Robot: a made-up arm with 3 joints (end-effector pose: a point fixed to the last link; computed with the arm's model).
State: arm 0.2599 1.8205 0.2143
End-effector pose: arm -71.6 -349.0 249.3 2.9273 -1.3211 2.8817
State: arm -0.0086 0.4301 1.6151
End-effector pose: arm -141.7 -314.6 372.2 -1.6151 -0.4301 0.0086
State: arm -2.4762 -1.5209 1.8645
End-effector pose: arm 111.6 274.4 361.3 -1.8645 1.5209 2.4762
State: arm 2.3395 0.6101 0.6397
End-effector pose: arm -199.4 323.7 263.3 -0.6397 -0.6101 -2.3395
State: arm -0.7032 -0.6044 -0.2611
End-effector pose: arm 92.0 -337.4 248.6 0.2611 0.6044 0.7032
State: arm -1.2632 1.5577 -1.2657
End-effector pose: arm 205.5 10.8 233.5 1.2657 -1.5577 1.2632
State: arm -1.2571 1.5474 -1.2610
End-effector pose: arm 206.0 8.9 232.3 1.2610 -1.5474 1.2571
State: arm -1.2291 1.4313 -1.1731
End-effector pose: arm 214.9 -4.9 218.9 1.1731 -1.4313 1.2291
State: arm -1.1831 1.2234 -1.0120
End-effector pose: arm 228.1 -36.0 196.5 1.0120 -1.2234 1.1831
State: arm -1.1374 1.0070 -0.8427
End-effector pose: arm 236.5 -76.6 178.0 0.8427 -1.0070 1.1374
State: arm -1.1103 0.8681 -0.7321
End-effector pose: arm 239.1 -105.7 170.1 0.7321 -0.8681 1.1103
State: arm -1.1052 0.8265 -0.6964
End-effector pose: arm 240.0 -114.2 168.6 0.6964 -0.8265 1.1052
